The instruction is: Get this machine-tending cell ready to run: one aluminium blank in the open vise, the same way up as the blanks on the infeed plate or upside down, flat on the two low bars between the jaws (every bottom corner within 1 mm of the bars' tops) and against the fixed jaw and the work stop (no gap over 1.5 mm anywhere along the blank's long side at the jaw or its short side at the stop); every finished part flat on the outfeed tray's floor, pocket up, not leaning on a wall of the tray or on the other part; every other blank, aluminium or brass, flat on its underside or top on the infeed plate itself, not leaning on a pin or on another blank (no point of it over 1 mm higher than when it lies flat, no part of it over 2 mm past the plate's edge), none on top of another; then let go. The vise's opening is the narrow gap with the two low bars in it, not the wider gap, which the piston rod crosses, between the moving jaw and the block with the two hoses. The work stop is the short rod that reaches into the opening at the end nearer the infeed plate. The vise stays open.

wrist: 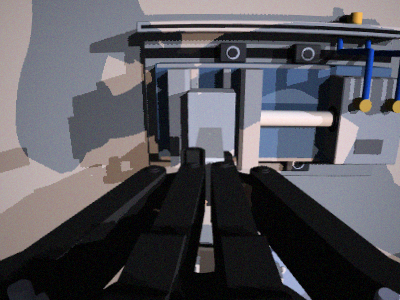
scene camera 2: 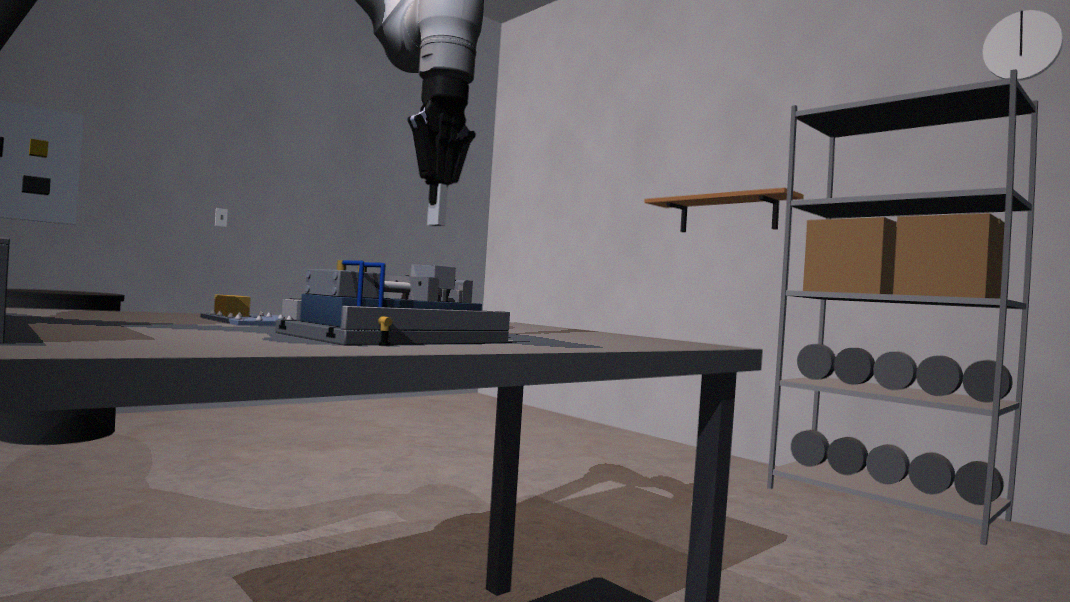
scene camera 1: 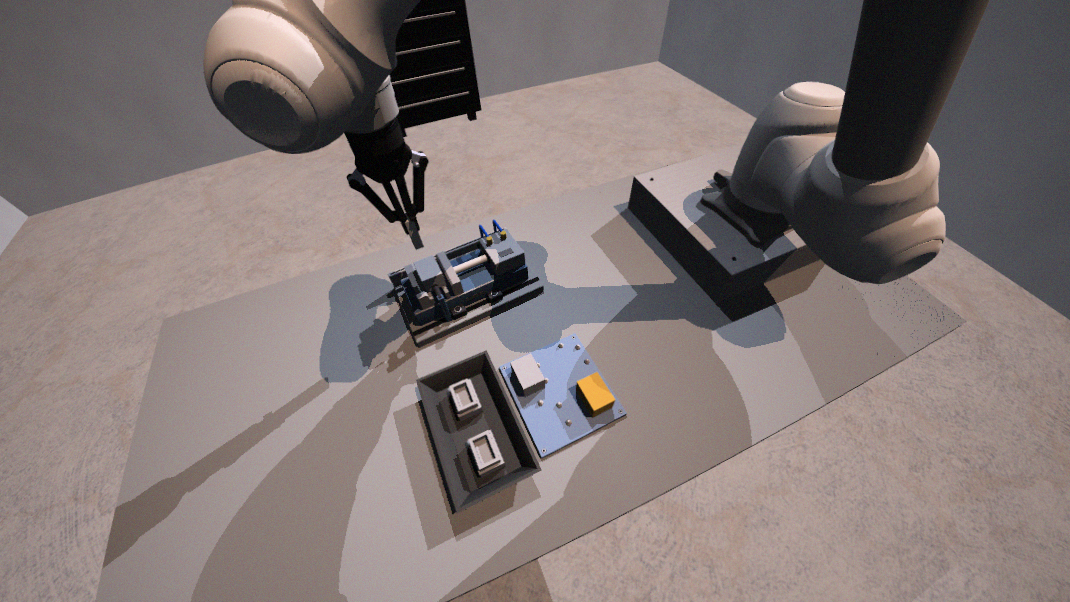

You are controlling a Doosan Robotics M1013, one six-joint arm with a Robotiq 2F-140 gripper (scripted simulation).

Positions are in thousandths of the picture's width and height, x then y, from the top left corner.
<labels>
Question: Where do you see a piston rod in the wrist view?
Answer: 671, 392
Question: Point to an aluminium blank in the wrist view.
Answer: At 519, 358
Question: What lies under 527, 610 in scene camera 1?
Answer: An infeed plate.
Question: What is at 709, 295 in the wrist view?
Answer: A vise.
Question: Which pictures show my gripper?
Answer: The wrist view, scene camera 2 and scene camera 1: all of them.
</labels>
